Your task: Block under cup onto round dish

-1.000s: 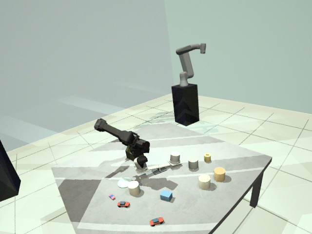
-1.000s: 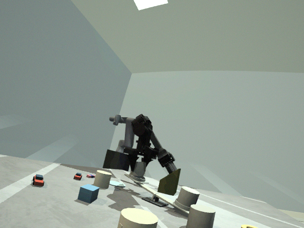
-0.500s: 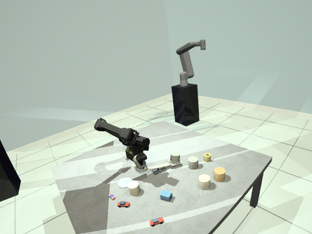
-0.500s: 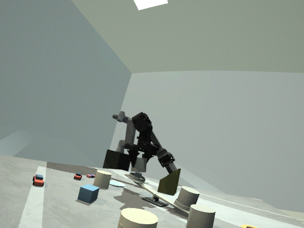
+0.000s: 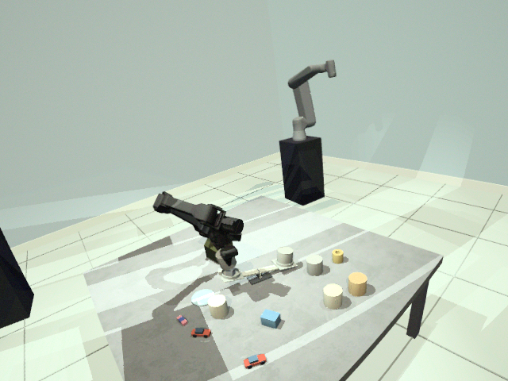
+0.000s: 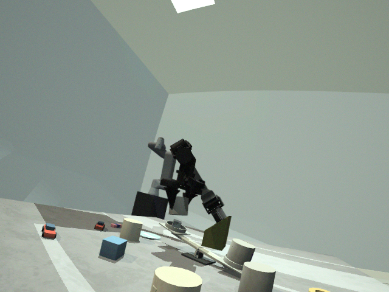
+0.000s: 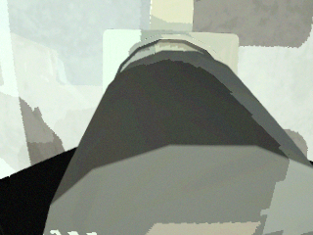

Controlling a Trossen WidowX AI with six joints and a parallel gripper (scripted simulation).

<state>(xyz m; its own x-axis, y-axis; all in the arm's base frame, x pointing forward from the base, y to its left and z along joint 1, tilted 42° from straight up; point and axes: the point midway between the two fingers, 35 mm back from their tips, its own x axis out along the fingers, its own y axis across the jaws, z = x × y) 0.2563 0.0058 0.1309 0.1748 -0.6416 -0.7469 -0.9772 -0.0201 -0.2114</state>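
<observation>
Now: the grey block 60 mm below my gripper tip and 10 mm to the left of it. The rest, counted from my gripper tip: blue cube (270 mm ahead, 120 mm below, 20 mm to the left); small balance (130 mm to the left, 100 mm below, 20 mm ahead); round dish (140 mm below, 130 mm to the right, 20 mm behind).
</observation>
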